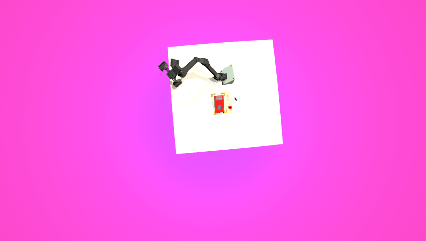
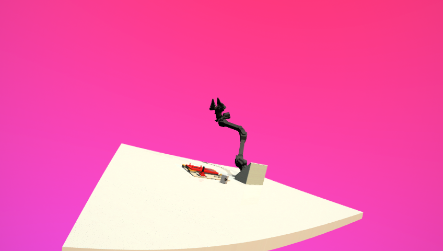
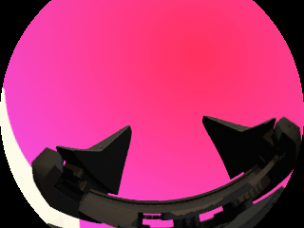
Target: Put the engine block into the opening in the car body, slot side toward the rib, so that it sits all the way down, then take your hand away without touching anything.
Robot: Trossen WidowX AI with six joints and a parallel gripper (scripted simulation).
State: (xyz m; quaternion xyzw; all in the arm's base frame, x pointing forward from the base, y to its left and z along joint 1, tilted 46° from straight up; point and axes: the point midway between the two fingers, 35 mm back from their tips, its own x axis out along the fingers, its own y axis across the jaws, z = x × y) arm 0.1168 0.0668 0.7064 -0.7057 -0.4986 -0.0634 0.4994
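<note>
My gripper tip is now 590 mm above the grey engine block, 580 mm to the right of it and 120 mm short of it.
</note>
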